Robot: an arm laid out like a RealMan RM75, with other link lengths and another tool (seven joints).
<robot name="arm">
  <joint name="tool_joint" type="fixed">
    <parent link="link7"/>
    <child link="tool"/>
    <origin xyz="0.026 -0.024 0.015" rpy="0 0.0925 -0.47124"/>
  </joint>
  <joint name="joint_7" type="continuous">
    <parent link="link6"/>
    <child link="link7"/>
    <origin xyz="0 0 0.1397"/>
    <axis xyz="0 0 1"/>
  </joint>
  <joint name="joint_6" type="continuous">
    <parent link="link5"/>
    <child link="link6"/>
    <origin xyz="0 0 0"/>
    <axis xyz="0 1 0"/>
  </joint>
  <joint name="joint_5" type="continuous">
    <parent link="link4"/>
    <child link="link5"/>
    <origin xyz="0 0 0.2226"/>
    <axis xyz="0 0 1"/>
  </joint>
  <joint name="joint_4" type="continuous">
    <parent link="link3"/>
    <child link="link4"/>
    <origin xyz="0 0 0"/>
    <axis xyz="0 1 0"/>
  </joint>
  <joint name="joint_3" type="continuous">
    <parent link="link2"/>
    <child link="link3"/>
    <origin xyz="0 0 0.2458"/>
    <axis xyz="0 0 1"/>
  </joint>
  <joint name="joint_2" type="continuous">
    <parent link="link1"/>
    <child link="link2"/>
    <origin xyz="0 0 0"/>
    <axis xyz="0 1 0"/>
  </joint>
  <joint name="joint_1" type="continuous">
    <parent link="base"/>
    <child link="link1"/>
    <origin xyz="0 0 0.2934"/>
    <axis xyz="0 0 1"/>
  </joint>
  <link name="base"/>
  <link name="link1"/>
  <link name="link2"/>
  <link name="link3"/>
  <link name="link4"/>
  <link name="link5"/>
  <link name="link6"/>
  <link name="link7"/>
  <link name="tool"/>
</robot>
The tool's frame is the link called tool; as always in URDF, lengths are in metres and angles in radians. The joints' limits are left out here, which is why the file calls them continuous.
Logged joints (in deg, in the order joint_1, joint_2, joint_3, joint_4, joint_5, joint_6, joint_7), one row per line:
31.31, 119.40, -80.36, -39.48, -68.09, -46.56, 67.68
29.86, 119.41, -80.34, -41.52, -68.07, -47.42, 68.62
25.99, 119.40, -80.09, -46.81, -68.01, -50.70, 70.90
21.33, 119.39, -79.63, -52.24, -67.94, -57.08, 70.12
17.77, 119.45, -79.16, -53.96, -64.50, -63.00, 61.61
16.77, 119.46, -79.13, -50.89, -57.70, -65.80, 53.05
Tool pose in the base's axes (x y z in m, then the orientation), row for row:
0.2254, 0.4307, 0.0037, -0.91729, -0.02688, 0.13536, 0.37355
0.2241, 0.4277, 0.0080, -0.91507, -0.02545, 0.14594, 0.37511
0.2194, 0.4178, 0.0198, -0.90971, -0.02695, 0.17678, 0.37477
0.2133, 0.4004, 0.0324, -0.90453, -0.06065, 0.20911, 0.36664
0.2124, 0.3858, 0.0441, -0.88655, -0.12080, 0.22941, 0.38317
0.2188, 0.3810, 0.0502, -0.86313, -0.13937, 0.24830, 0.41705
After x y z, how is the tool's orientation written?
As a quaternion, x y z w.
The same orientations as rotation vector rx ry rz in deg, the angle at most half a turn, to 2 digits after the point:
-134.62, -3.94, 19.86
-134.19, -3.73, 21.40
-133.43, -3.95, 25.93
-133.18, -8.93, 30.79
-129.52, -17.65, 33.51
-124.12, -20.04, 35.71

